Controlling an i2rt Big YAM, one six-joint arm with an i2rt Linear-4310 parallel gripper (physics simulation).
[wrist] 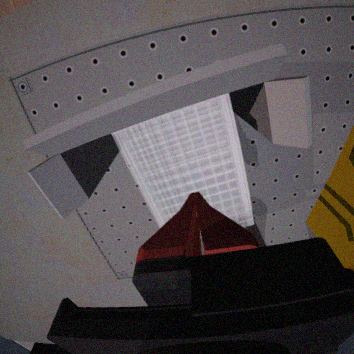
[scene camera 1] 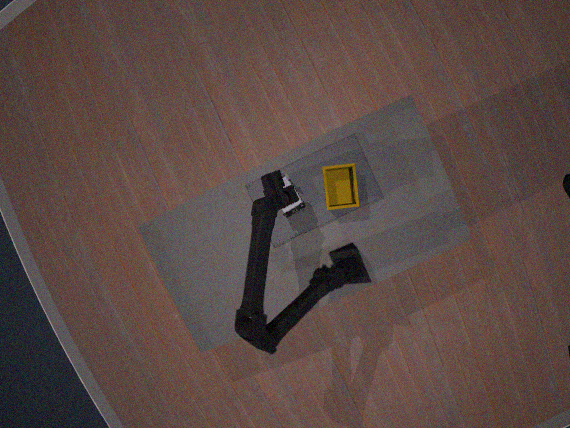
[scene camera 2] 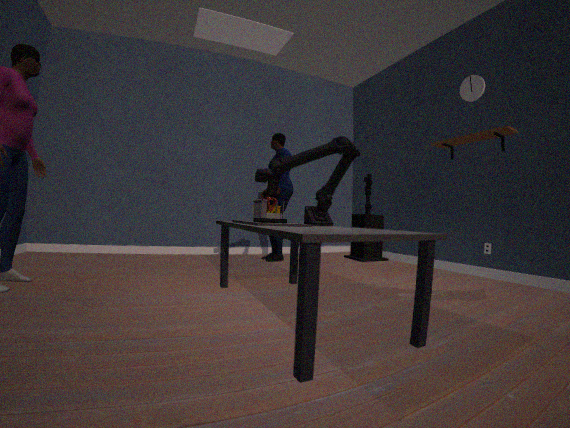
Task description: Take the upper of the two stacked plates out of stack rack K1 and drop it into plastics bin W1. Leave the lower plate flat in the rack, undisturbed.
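Pixels of known places: gripper, fingertip midpoint: (wrist: 195,198) (scene camera 2: 270,211); arm's base, link origin: (scene camera 1: 348,267) (scene camera 2: 318,214).
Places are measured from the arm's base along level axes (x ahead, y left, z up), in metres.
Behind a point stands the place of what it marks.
Observation:
A white gridded plate (wrist: 190,150) @(x 0.398, y 0.142, z -0.016 m) lies in stack rack K1 (wrist: 165,100) @(x 0.447, y 0.150, z 0.057 m), between its long grey wall and its corner blocks. I cannot tell from this angle whether one or two plates are stacked there. In scene camera 1 the arm hides most of the rack. My gripper (wrist: 195,198) @(x 0.368, y 0.142, z 0.005 m) is shut and empty, its red fingertips together. In the wrist view the tips overlap the near part of the plate; their height above it is unclear. The yellow plastics bin W1 (scene camera 1: 341,186) @(x 0.325, y -0.091, z -0.052 m) (wrist: 332,212) @(x 0.301, y -0.009, z -0.028 m) stands to the right of the rack.
A perforated grey base board (scene camera 1: 310,175) @(x 0.416, y 0.016, z -0.057 m) (wrist: 95,220) @(x 0.305, y 0.266, z -0.058 m) lies under the rack and bin on the grey table (scene camera 1: 200,265) @(x 0.210, y 0.637, z -0.071 m) (scene camera 2: 350,233) @(x 0.288, y 0.817, z -0.071 m). The arm's base (scene camera 1: 352,262) @(x 0.026, y -0.019, z 0.041 m) (scene camera 2: 318,216) @(x 0.023, y 0.041, z -0.013 m) stands at the table's edge. Two people (scene camera 2: 17,115) (scene camera 2: 283,175) stand in the room.

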